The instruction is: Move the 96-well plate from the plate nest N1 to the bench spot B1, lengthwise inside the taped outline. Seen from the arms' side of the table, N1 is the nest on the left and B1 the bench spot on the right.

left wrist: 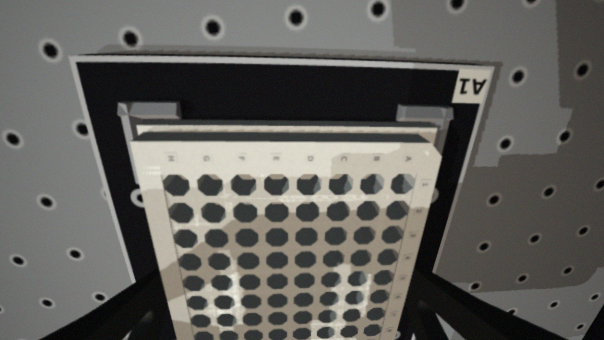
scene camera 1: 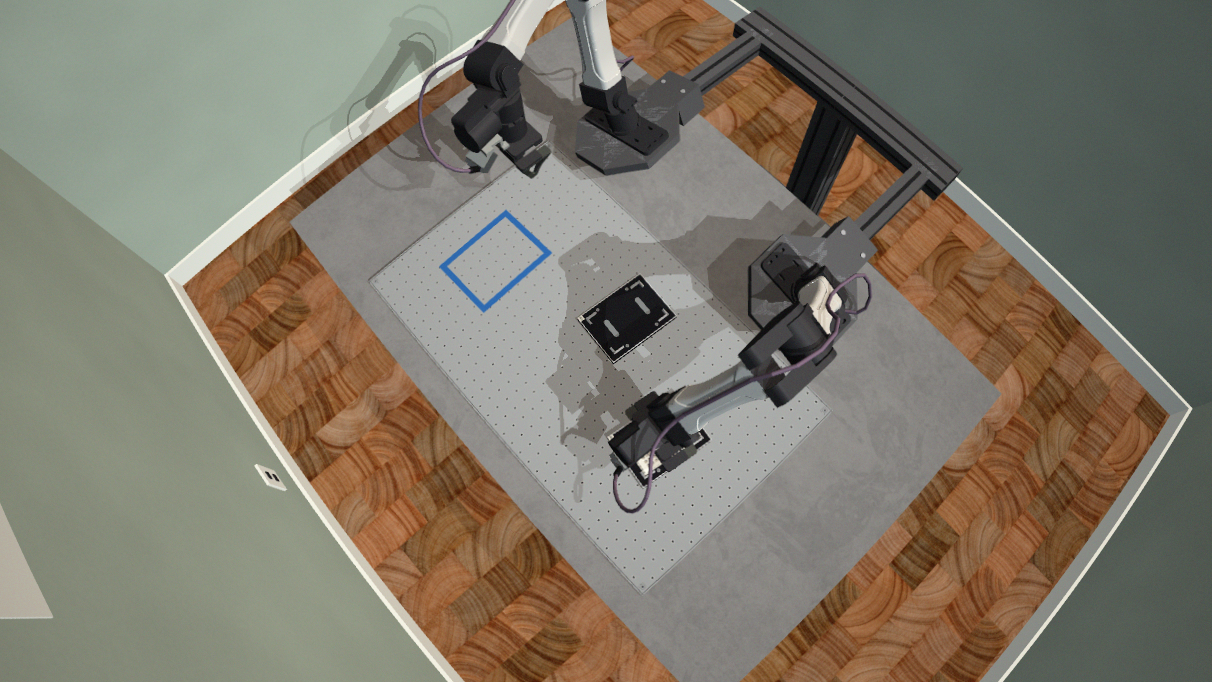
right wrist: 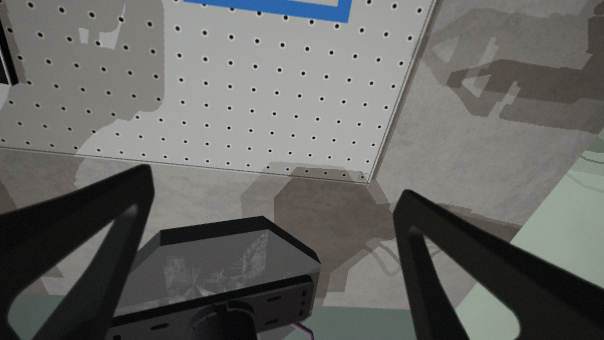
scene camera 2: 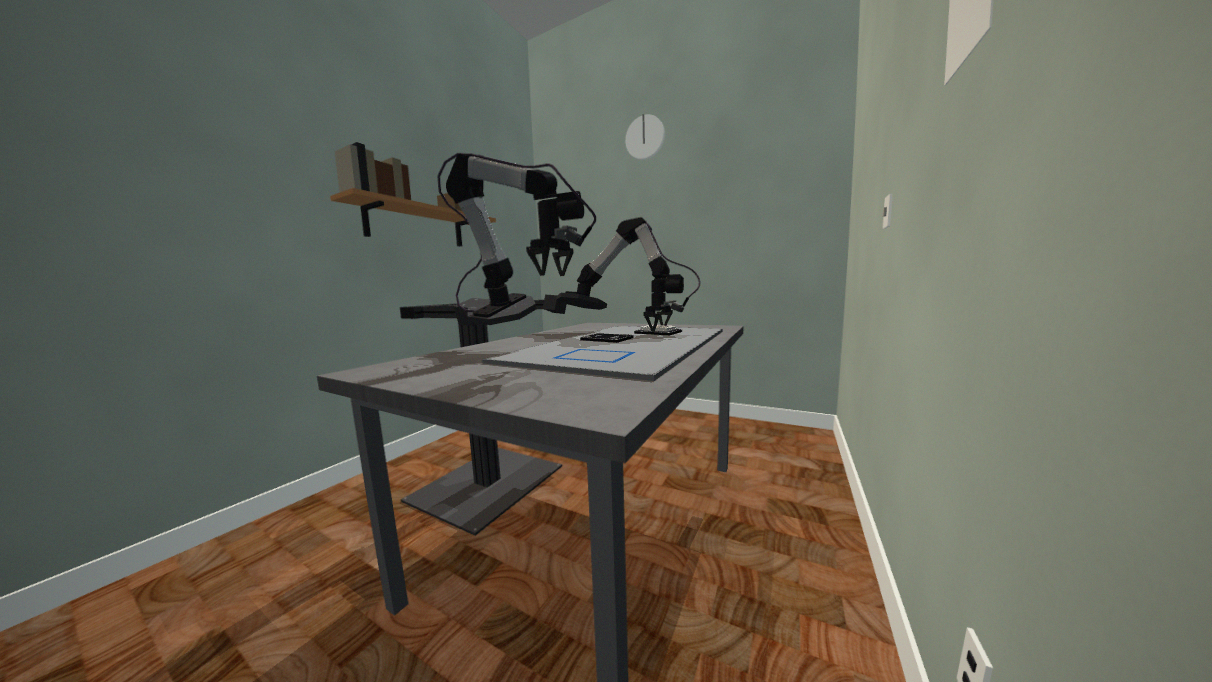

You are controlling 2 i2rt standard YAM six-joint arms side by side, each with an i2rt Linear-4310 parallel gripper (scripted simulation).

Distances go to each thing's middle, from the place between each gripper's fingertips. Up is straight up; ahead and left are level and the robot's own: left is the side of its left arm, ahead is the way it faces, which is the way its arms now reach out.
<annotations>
My left gripper is now right at the cream 96-well plate [left wrist: 210, 277].
Right now the cream 96-well plate is 120 mm ahead of my right hand [scene camera 1: 517, 161], 540 mm to the left of it and 220 mm below it.
</annotations>
